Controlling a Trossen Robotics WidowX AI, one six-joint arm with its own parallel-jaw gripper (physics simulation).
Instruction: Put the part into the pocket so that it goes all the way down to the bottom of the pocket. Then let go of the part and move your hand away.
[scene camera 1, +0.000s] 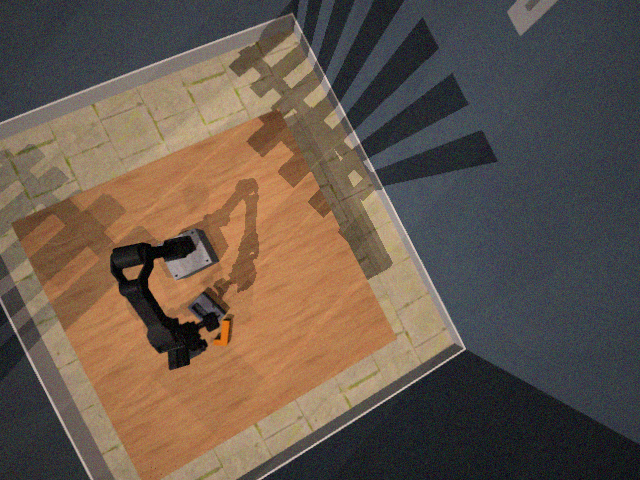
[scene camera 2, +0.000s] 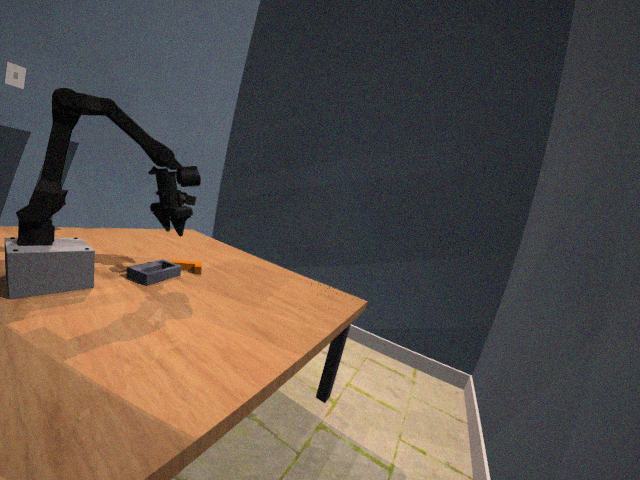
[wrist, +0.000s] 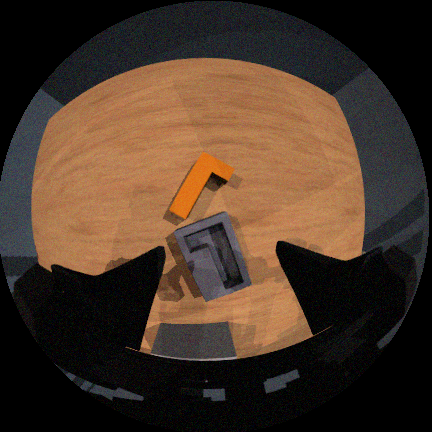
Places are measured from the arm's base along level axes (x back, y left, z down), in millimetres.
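Pixels of known places: gripper, fingertip midpoint: (scene camera 1: 202, 329) (scene camera 2: 174, 233) (wrist: 221, 249); arm's base, origin of the base link: (scene camera 1: 185, 246) (scene camera 2: 35, 242).
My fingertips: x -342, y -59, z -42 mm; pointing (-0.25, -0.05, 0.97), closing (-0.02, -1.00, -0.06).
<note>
For each thing: its middle in the pictures, then the offset to it from my fingertips. Level surfaces: height alone.
- orange L-shaped part, body centre: (wrist: 201, 189) (scene camera 2: 185, 266) (scene camera 1: 222, 331) dz +132, dx -64, dy +14 mm
- dark grey pocket block, body centre: (wrist: 214, 258) (scene camera 2: 155, 271) (scene camera 1: 207, 310) dz +129, dx +53, dy -5 mm
- wooden table, its level: dz +147 mm
The orange L-shaped part (scene camera 1: 226, 330) (scene camera 2: 190, 266) (wrist: 192, 190) lies flat on the table, outside the pocket. In the wrist view, its long leg's end is close to a corner of the dark grey pocket block (scene camera 1: 210, 302) (scene camera 2: 160, 275) (wrist: 205, 270), with a small gap. The L-shaped pocket is empty. In the wrist view, the part's short leg points right from its corner, while the pocket's short leg points left, a mirrored outline. My gripper (scene camera 2: 174, 231) (wrist: 221, 249) is open and empty, raised above the table, with the block between its fingers in the wrist view.
The wooden table (scene camera 1: 289, 289) (scene camera 2: 248, 330) (wrist: 280, 140) carries the grey base block (scene camera 1: 188, 268) (scene camera 2: 51, 271) (wrist: 195, 340) of my arm, near the pocket block. Shadows of the arm fall over the table.
</note>
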